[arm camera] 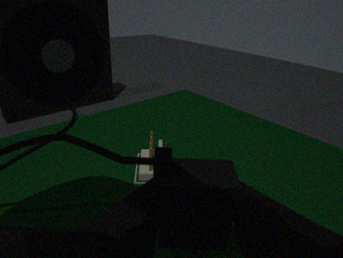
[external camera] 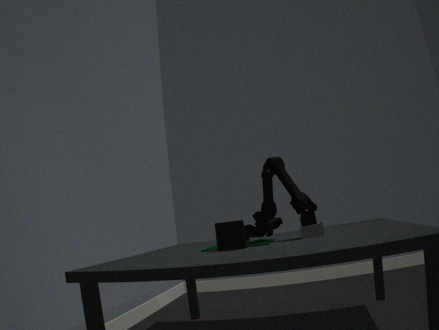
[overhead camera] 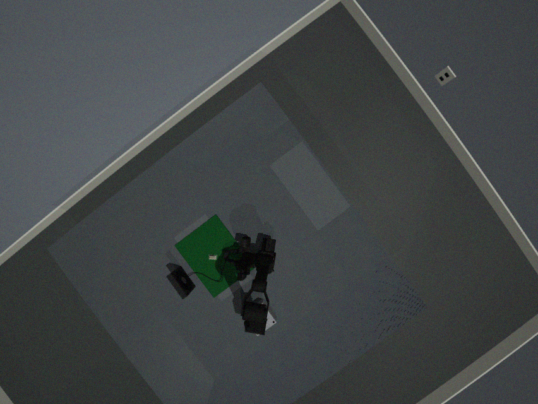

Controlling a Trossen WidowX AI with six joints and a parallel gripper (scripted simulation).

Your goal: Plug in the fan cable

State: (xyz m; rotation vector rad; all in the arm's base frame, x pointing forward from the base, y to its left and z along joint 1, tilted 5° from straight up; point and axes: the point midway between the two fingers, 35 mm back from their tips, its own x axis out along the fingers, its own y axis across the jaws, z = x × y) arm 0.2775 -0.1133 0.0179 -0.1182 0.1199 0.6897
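The green board is 3 cm ahead of my gripper tip, 5 cm to the left of it and 5 cm below it. Round my gripper tip: dark plug: 1 cm below; black fan: 5 cm ahead, 22 cm to the left, 2 cm above.
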